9 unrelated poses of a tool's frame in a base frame.
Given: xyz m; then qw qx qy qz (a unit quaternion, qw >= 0).
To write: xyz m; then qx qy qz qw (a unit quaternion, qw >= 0). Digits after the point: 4 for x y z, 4 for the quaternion.
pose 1, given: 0.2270 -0.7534 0.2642 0.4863 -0.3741 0.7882 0.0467
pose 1, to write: 0.2270 -0.7534 0.2642 -0.3741 0.7882 0.0467 0.4863
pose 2, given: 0.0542 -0.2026 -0.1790 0.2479 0.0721 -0.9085 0.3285
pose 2, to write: 0.0542 -0.2026 -0.1790 0.0721 -0.9085 0.3285 0.2479
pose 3, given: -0.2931 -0.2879 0.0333 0.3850 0.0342 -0.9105 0.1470
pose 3, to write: -0.2931 -0.2879 0.0333 0.0342 -0.9105 0.1470 0.3850
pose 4, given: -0.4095 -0.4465 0.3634 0.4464 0.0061 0.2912 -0.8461
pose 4, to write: -0.4095 -0.4465 0.3634 0.0061 0.2912 -0.8461 0.4464
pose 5, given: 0.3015 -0.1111 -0.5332 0.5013 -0.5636 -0.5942 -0.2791
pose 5, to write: 0.3015 -0.1111 -0.5332 -0.5636 -0.5942 -0.2791 0.5013
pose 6, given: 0.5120 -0.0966 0.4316 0.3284 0.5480 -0.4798 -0.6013
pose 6, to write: 0.5120 -0.0966 0.4316 0.5480 -0.4798 -0.6013 0.3284
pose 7, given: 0.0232 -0.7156 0.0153 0.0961 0.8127 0.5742 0.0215
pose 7, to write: 0.0232 -0.7156 0.0153 0.8127 0.5742 0.0215 0.0961
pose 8, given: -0.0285 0.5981 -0.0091 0.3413 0.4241 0.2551 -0.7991
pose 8, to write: -0.0285 0.5981 -0.0091 0.4241 0.2551 -0.7991 0.3413
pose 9, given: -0.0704 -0.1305 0.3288 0.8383 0.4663 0.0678 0.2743
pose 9, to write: -0.0704 -0.1305 0.3288 0.4663 0.0678 0.2743 0.8383
